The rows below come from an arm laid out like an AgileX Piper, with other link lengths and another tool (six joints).
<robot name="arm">
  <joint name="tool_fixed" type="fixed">
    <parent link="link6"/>
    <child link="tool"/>
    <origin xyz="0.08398 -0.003 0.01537" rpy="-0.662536 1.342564 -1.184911"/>
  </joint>
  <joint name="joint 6" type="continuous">
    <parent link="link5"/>
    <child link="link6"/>
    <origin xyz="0.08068 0 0.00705" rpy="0 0 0"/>
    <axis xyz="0.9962 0 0.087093"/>
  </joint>
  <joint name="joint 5" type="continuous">
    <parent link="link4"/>
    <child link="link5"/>
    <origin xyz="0 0 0" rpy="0 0 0"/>
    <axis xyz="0 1 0"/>
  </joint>
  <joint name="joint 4" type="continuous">
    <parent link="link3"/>
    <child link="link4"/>
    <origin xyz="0.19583 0 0.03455" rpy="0 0 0"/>
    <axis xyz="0.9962 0 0.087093"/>
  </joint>
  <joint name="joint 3" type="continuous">
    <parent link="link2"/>
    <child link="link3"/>
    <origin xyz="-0.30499 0 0.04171" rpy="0 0 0"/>
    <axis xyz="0 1 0"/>
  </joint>
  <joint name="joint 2" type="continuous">
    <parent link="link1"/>
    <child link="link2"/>
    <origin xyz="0 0 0" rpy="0 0 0"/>
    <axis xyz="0 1 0"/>
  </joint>
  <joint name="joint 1" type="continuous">
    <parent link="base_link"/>
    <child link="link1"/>
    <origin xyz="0 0 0.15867" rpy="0 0 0"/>
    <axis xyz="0 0 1"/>
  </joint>
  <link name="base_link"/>
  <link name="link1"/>
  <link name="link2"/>
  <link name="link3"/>
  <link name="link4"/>
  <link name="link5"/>
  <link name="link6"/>
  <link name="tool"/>
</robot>
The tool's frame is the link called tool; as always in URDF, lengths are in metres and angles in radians. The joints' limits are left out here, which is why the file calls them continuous.
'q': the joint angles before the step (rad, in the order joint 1, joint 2, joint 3, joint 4, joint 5, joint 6). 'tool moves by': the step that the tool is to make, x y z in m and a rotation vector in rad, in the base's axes. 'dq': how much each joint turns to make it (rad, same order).
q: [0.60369 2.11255 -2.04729 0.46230 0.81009 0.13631]
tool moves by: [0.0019 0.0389 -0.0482 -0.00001 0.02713 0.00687]
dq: [0.06831 0.11423 0.00010 0.00454 -0.10995 0.01891]
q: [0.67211 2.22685 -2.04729 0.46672 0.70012 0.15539]
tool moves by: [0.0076 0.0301 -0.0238 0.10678 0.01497 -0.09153]
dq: [0.04910 0.08115 -0.00018 0.04085 -0.18146 0.08367]
